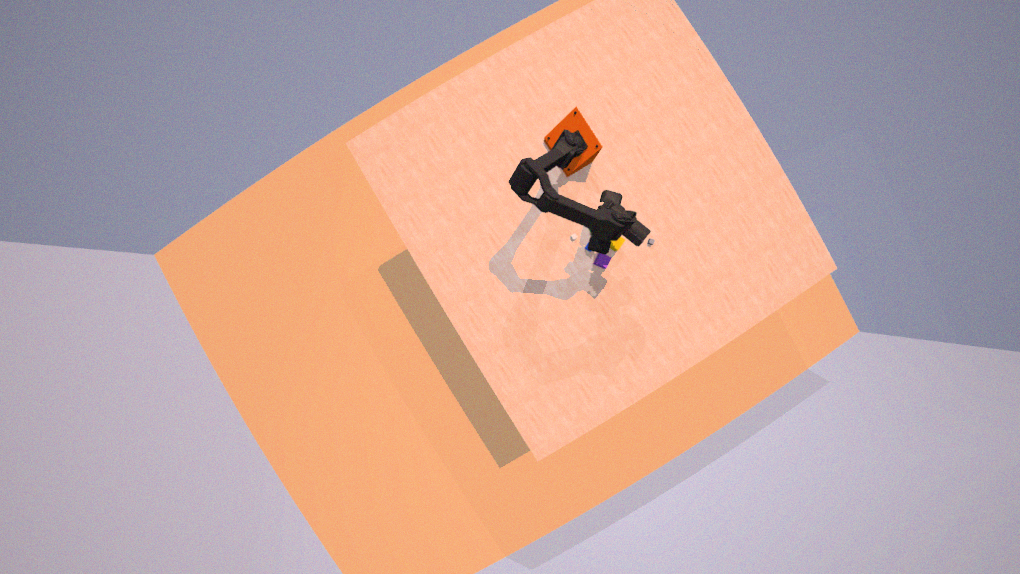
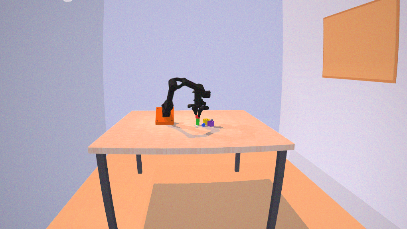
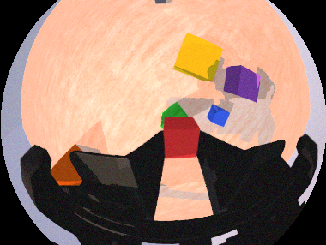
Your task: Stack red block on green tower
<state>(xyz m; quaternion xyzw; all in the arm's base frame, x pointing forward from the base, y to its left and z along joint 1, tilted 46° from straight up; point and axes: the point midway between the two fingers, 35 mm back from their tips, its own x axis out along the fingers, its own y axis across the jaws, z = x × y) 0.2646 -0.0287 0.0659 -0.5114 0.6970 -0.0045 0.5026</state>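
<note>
Right now my gripper tip is right at the red block. Round my gripper tip: tiny white block 70 mm to the right, 60 mm below, 10 mm behind; yellow block 70 mm ahead, 40 mm below, 30 mm to the left; small blue block 50 mm below, 40 mm to the right, 40 mm ahead.
</note>
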